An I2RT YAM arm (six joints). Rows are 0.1 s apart.
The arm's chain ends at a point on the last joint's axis. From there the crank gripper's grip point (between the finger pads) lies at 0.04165 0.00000 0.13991 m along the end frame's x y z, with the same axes.
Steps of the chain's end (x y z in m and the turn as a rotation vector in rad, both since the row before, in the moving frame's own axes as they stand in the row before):
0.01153, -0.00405, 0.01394, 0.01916, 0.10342, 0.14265
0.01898, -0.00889, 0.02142, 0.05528, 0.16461, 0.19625
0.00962, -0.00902, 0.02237, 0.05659, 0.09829, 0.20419
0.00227, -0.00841, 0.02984, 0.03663, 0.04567, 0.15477
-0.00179, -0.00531, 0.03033, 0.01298, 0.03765, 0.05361
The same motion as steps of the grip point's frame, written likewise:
0.02547, 0.00026, 0.00894, 0.01916, 0.10342, 0.14265
0.04114, -0.00602, 0.01277, 0.05528, 0.16461, 0.19625
0.02299, -0.00693, 0.01766, 0.05659, 0.09829, 0.20419
0.00849, -0.00657, 0.02783, 0.03663, 0.04567, 0.15477
0.00343, -0.00474, 0.02867, 0.01298, 0.03765, 0.05361

